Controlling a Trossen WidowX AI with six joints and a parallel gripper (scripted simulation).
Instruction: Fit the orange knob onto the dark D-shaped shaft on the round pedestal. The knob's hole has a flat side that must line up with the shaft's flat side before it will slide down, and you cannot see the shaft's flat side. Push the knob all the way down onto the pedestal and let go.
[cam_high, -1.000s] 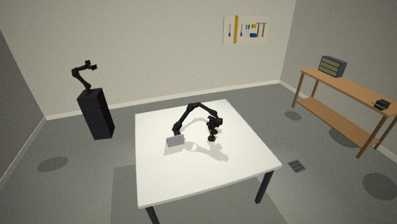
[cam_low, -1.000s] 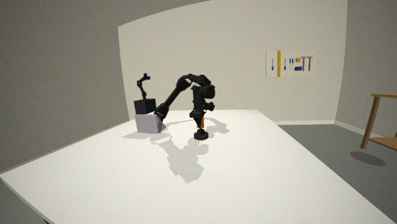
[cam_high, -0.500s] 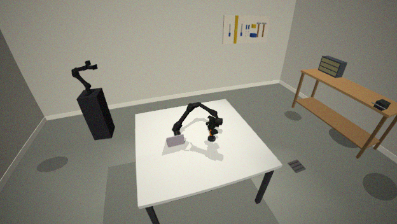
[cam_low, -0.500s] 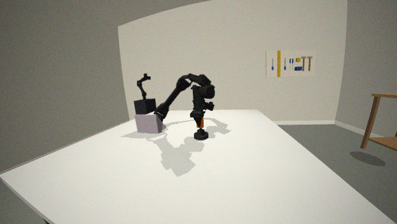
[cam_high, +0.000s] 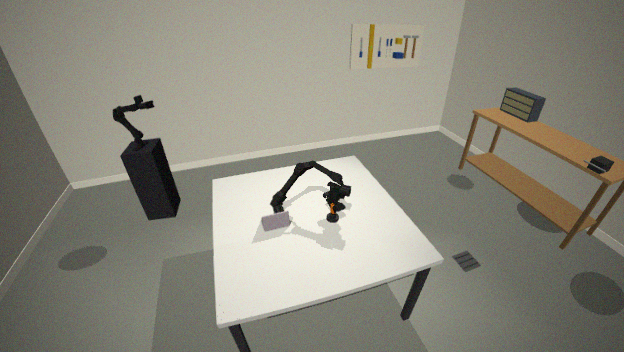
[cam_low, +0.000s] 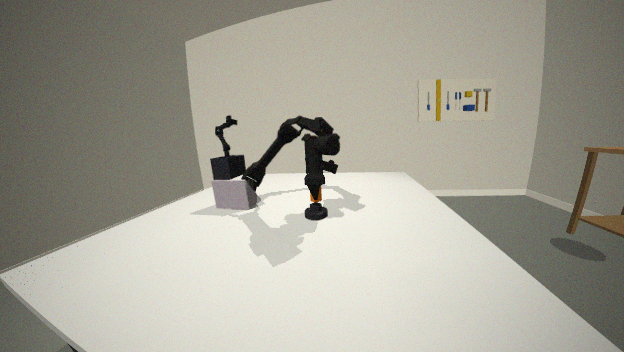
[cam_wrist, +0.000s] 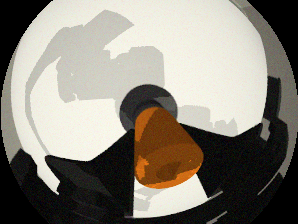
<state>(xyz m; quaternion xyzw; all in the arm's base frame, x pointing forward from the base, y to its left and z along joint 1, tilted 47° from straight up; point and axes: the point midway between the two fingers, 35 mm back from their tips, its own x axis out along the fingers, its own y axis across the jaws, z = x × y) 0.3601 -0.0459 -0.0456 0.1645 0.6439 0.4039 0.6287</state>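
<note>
Right now my gripper tip is 2 cm below the orange knob. Round my gripper tip: dark round pedestal 4 cm below.
</note>
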